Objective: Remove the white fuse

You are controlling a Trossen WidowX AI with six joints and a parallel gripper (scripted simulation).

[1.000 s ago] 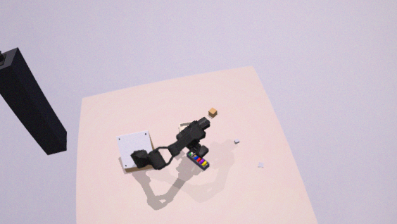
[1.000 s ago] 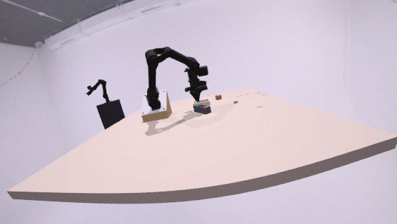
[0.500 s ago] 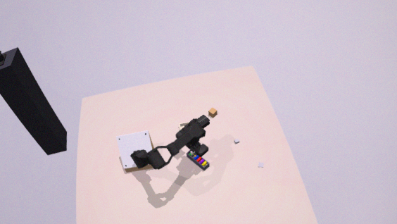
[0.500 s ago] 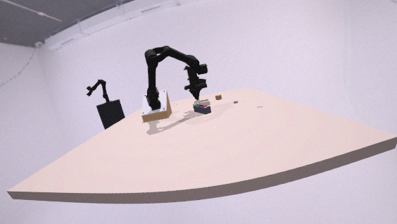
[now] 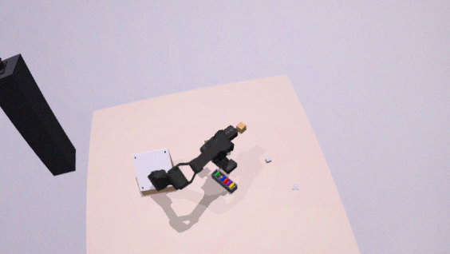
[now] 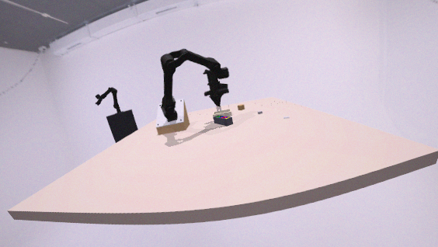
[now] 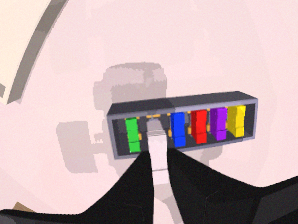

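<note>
Right now my gripper tip is 180 mm to the right of the tray, 100 mm above it and 30 mm short of it. Round my gripper tip: white fuse: 10 mm below.
</note>
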